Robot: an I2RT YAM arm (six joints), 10 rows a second.
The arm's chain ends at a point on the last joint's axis. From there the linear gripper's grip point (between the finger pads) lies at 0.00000 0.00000 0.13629 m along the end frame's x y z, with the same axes.
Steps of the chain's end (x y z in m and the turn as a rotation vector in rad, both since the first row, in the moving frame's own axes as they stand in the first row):
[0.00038, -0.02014, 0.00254, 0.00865, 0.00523, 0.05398]
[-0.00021, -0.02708, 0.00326, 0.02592, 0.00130, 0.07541]
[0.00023, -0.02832, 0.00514, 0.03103, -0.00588, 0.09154]
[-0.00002, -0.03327, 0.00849, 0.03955, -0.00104, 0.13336]
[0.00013, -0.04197, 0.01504, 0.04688, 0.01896, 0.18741]
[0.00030, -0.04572, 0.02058, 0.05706, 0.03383, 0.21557]
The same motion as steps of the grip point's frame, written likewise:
[0.00112, -0.02130, 0.00253, 0.00865, 0.00523, 0.05398]
[0.00010, -0.03060, 0.00321, 0.02592, 0.00130, 0.07541]
[-0.00038, -0.03258, 0.00507, 0.03103, -0.00588, 0.09154]
[0.00020, -0.03865, 0.00838, 0.03955, -0.00104, 0.13336]
[0.00329, -0.04808, 0.01487, 0.04688, 0.01896, 0.18741]
[0.00571, -0.05294, 0.02028, 0.05706, 0.03383, 0.21557]

